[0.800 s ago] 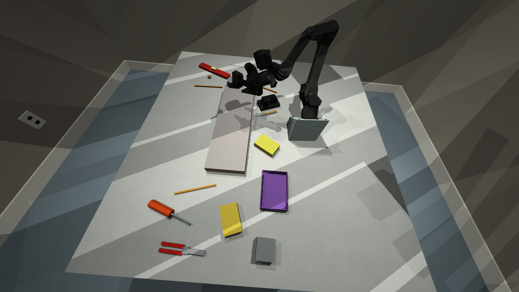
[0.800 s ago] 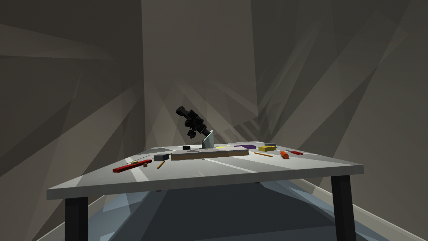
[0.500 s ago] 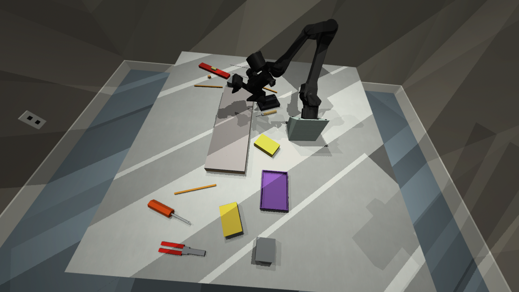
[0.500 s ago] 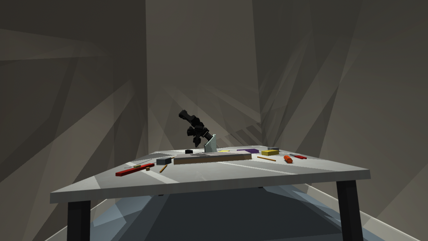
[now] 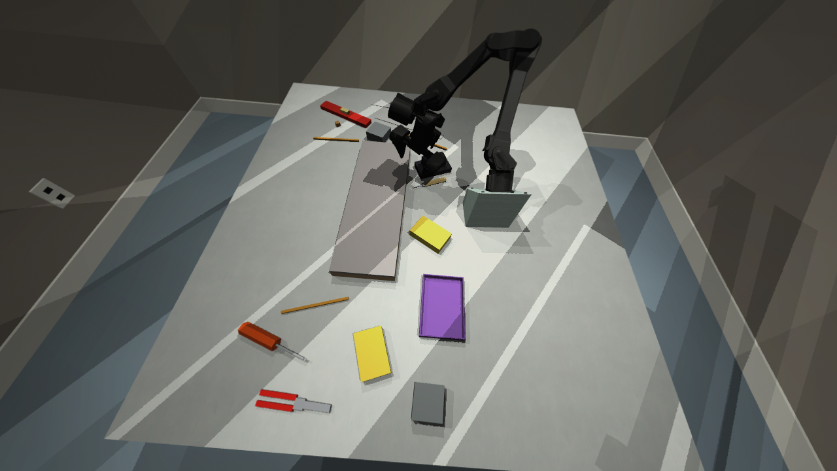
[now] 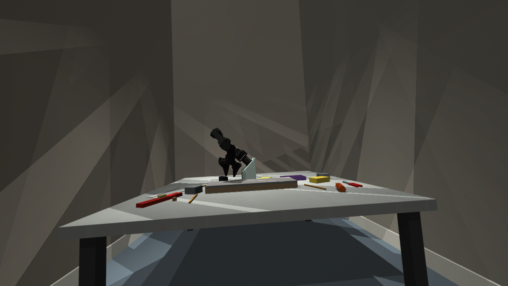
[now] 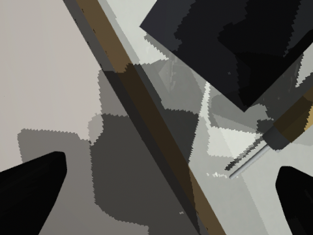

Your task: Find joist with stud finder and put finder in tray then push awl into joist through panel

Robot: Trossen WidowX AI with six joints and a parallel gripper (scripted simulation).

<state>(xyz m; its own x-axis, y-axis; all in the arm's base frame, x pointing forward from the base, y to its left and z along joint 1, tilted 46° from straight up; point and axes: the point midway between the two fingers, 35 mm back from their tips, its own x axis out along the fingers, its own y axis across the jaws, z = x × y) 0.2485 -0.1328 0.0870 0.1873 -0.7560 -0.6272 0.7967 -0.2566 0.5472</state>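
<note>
My gripper tip is now 9 cm past the stud finder, 5 cm to the left of it and 2 cm above it. From my gripper tip the other things lie so: awl: 6 cm below, 5 cm behind, 3 cm to the left; then purple tray: 46 cm to the left, 9 cm behind, 5 cm below; then red level: 33 cm to the right, 29 cm ahead, 5 cm below.
</note>
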